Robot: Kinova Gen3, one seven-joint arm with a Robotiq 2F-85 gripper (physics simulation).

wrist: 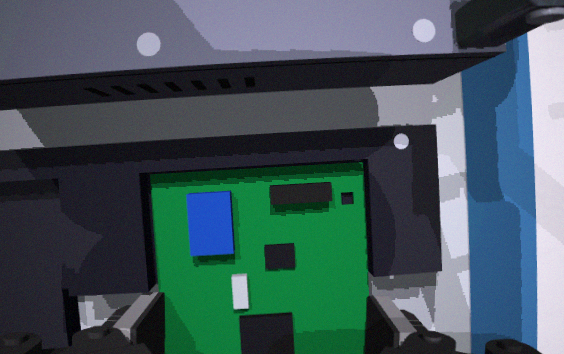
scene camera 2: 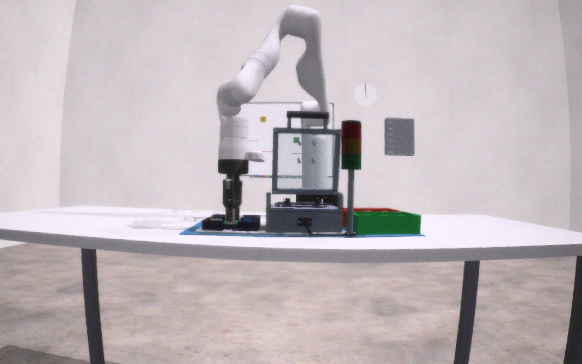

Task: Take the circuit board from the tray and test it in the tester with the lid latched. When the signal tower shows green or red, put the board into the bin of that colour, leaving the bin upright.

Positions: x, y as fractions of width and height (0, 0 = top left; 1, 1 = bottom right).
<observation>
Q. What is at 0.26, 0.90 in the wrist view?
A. The gripper.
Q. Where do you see a green circuit board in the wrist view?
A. At 0.47, 0.72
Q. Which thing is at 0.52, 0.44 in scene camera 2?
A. A clear tester lid.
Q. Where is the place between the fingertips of the gripper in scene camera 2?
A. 0.40, 0.61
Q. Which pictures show the green bin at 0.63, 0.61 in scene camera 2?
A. Scene camera 2 only.
</observation>
